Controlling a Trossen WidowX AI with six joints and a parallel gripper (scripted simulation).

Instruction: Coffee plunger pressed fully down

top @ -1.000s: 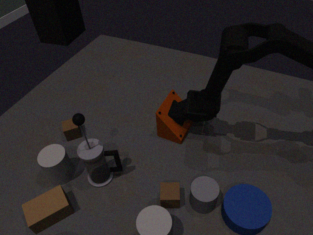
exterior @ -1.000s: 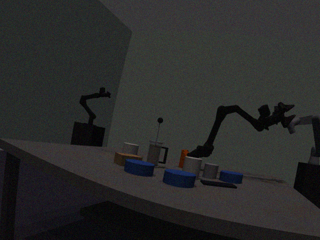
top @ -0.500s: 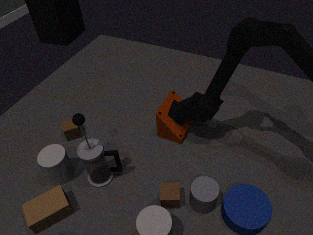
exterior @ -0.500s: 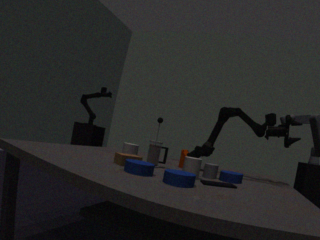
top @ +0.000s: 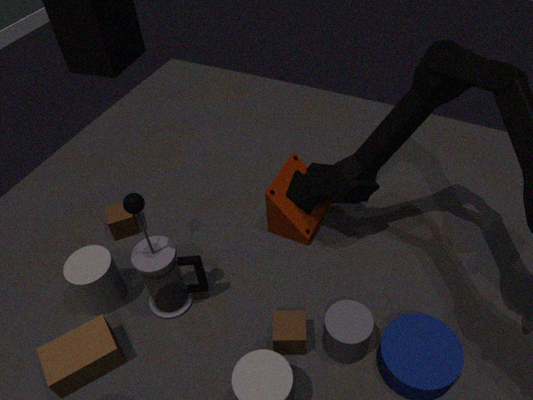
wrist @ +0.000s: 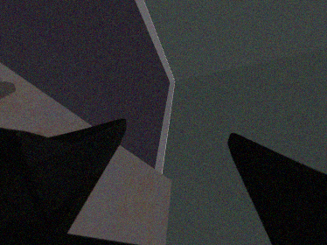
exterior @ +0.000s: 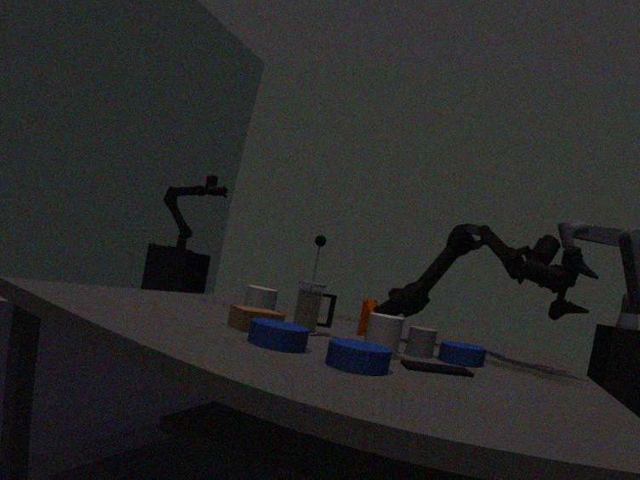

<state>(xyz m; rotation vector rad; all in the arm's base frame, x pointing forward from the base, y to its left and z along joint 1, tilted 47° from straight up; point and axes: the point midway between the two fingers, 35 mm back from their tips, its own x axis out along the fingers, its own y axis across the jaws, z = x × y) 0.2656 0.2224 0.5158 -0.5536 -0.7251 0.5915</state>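
Now: the coffee press 70 cm to the right of my gripper tip, 10 cm below it and 6 cm behind it.
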